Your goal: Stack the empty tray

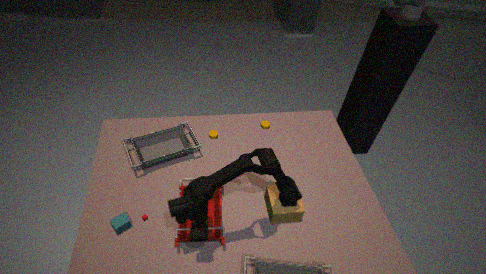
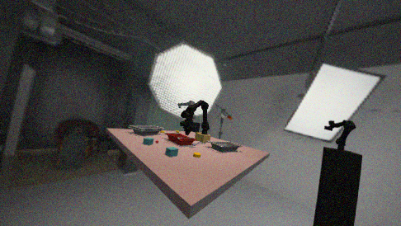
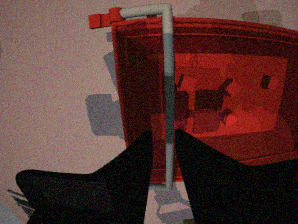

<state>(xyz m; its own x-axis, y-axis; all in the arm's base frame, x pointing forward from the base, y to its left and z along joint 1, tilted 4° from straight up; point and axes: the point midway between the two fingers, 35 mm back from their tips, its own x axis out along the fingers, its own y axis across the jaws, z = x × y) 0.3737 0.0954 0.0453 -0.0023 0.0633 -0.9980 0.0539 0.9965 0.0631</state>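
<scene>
Now: the grey tray 300 mm behind my gripper tip, 240 mm to the left of it and 40 mm below it. From my gripper tip the other things lie so: red block (230 mm ahead, 110 mm to the right, 80 mm below).
</scene>
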